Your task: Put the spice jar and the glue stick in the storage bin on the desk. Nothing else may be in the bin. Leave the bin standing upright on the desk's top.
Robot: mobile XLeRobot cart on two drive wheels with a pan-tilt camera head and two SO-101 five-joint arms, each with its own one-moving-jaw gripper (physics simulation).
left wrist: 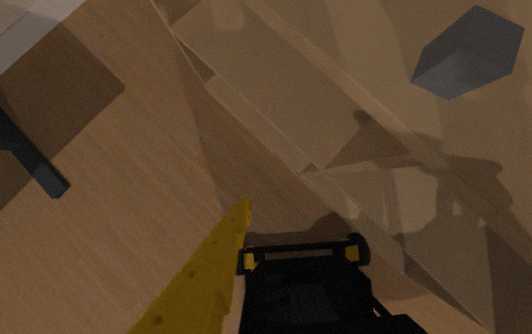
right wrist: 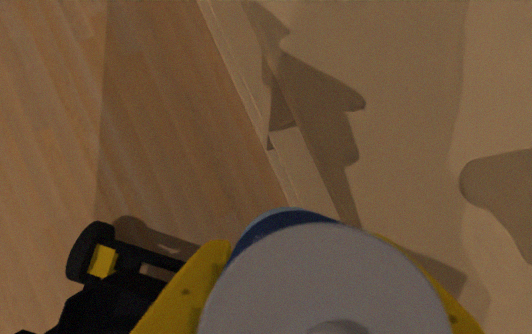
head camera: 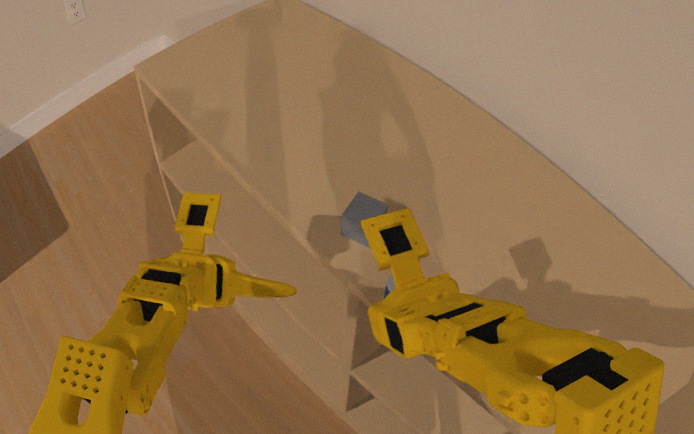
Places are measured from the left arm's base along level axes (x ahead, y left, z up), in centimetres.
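Pixels of known places: left hand at its tool point: (left wrist: 250, 208) (head camera: 204, 269); right hand at its tool point: (right wrist: 229, 262) (head camera: 383, 306).
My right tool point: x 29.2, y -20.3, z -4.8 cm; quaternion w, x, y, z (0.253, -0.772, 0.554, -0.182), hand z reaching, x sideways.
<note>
Behind a point stands the place of what it marks.
The storage bin (head camera: 362, 217) {y -19.2, x 44.9, z -12.5 cm} (left wrist: 452, 69) {y -17.8, x 44.7, z -14.0 cm} is a small grey-blue box standing on the tan desk top (head camera: 476, 188) {y -35.0, x 53.1, z -16.5 cm}, just beyond my right wrist. My right gripper (head camera: 388, 287) {y -20.3, x 29.2, z -4.7 cm} (right wrist: 322, 253) is shut on a round thing with a pale grey end and a blue band (right wrist: 290, 219) {y -20.9, x 30.6, z -2.1 cm}. It looks like the glue stick, and it is held above the desk's front edge, short of the bin. My left gripper (head camera: 279, 289) (left wrist: 244, 217) is fully open and empty, with only one jaw showing, out over the desk's shelf side.
The desk has open shelf compartments (head camera: 354, 343) {y -19.1, x 37.6, z -31.9 cm} below its top. The wooden floor (head camera: 91, 188) {y 60.5, x 103.6, z -77.5 cm} lies to the left and a pale wall (head camera: 524, 46) {y -44.1, x 70.3, z -2.5 cm} stands behind. In the left wrist view a dark brown slab (left wrist: 72, 86) and a dark grey block (left wrist: 50, 181) lie on the floor.
</note>
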